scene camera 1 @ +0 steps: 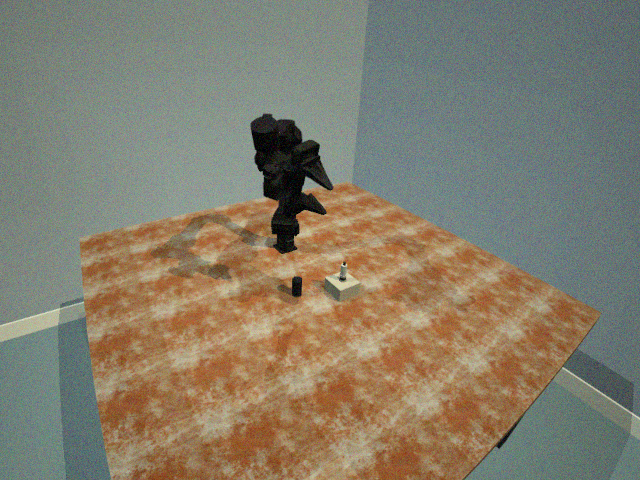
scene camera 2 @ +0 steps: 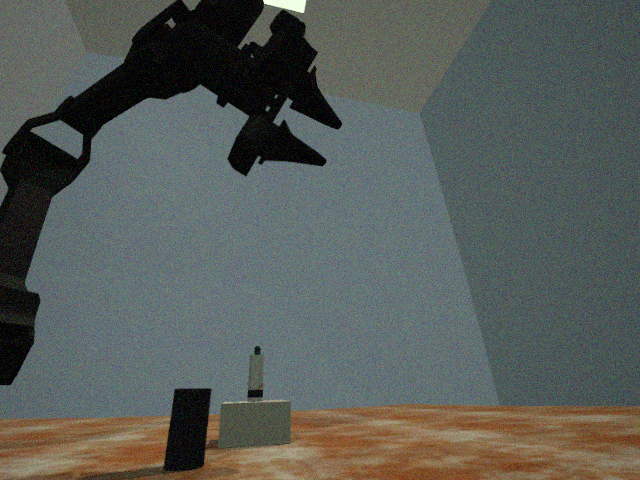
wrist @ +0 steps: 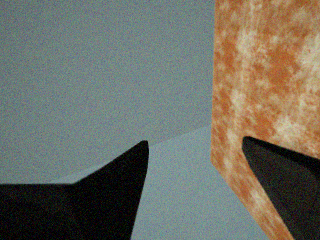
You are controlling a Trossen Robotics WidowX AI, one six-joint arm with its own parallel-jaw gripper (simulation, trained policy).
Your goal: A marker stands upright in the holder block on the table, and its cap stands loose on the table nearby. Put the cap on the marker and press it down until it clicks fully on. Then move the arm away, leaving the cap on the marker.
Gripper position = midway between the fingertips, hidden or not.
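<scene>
What I see of myself is my gripper [scene camera 1: 328, 201], [scene camera 2: 332, 144], [wrist: 194, 144], visible in both scene cameras and in the wrist view. The scene also has a pale holder block [scene camera 2: 253, 424] in it.
</scene>
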